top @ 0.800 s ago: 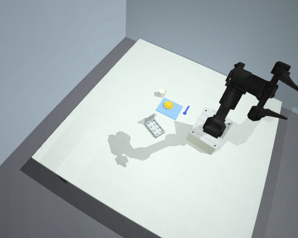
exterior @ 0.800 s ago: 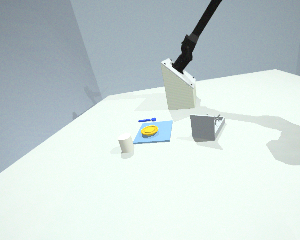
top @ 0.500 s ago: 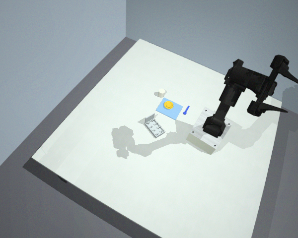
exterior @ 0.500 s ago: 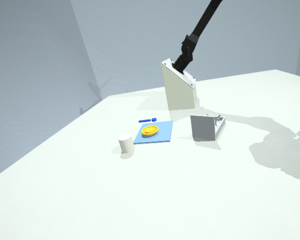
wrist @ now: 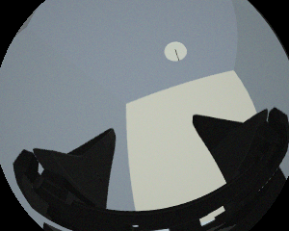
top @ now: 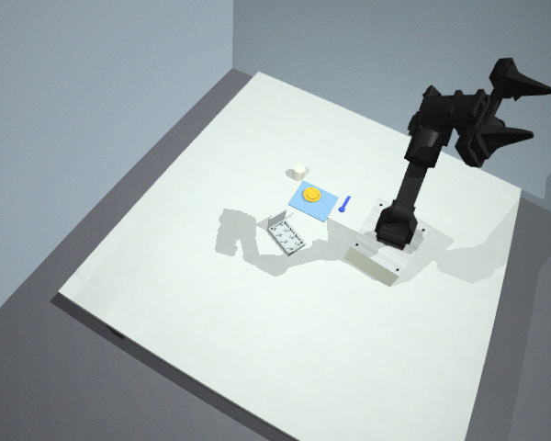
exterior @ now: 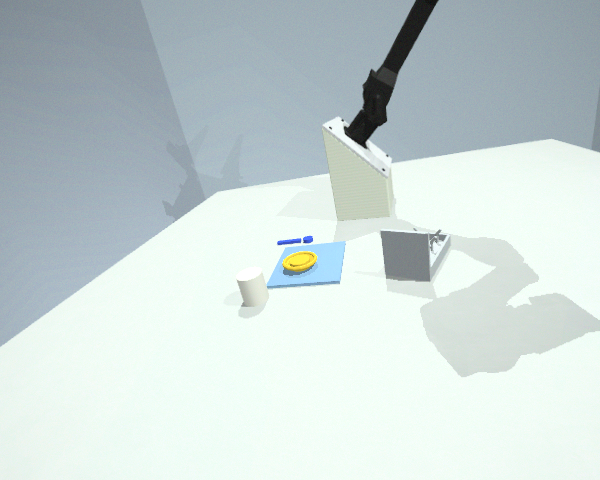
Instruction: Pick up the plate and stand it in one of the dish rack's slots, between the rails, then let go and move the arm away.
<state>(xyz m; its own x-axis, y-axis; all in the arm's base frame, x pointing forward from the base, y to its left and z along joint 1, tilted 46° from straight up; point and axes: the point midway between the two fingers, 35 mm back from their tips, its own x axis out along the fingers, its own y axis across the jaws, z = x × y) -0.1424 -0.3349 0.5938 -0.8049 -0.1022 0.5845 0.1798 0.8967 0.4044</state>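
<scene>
Now: gripper tip 850 mm above the yellow plate, 350 mm short of it and 340 mm to the left of it. From my gripper tip the other things lie so: small blue spoon: 870 mm below, 360 mm to the right, 220 mm ahead; then grey dish rack: 850 mm below, 370 mm ahead, 130 mm to the right; then white cup: 840 mm below, 430 mm ahead, 400 mm to the right.
</scene>
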